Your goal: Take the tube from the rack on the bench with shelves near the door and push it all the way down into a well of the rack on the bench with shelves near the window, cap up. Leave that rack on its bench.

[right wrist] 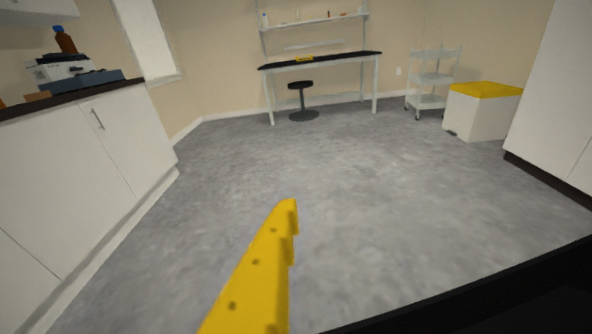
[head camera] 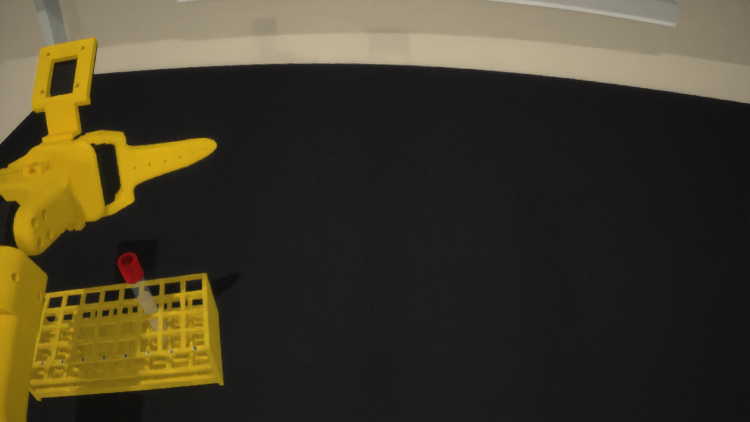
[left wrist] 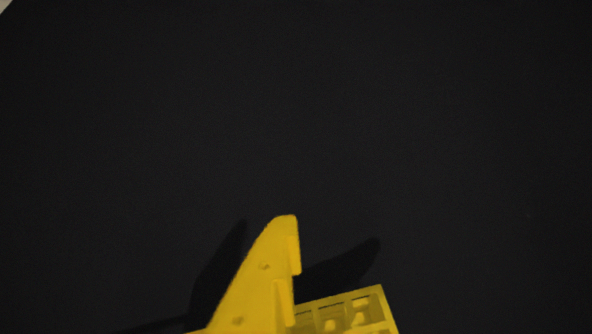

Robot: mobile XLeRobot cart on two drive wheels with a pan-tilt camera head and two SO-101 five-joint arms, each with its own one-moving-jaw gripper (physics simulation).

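Frame: origin at the left arm's base, x ahead, y left, z up, level; metres.
Where they show: left hand, tool point: (head camera: 102,146) (left wrist: 298,236); right hand, tool point: (right wrist: 296,211).
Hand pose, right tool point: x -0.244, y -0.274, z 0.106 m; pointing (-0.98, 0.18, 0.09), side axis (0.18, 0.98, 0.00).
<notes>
Things, the pixels of their top centre, and the offset from my right tool point. "*": a spot on its surface instead. Level surfaces: height alone.
- yellow rack, surface spot: (left wrist: 387,309) * 0.062 m down, 0.636 m ahead, 0.221 m left
- black bench top, surface height: 0.119 m down
- tube, surface spot: (head camera: 130,267) * 0.001 m down, 0.601 m ahead, 0.271 m left
- far bench, surface height: 0.134 m down
A yellow rack (head camera: 215,335) (left wrist: 387,309) stands on a black bench top (head camera: 419,209) (left wrist: 400,125). The tube (head camera: 130,267), with a red cap and clear body, stands cap up in the rack; it appears slanted in the head view. My left gripper (head camera: 208,145) (left wrist: 294,232) is open and empty, above the bench and beyond the rack in the head view; its moving jaw is out of the left wrist picture. My right gripper (right wrist: 292,212) is open and empty over the floor, with one jaw showing. Another yellow rack (right wrist: 304,58) lies on a far bench (right wrist: 345,57) with a shelf.
In the right wrist view, a stool (right wrist: 300,85) stands by the far bench. A trolley (right wrist: 427,78) and a white box with a yellow lid (right wrist: 485,90) are at the right. White cabinets (right wrist: 55,185) run along the left, below a window (right wrist: 147,42).
</notes>
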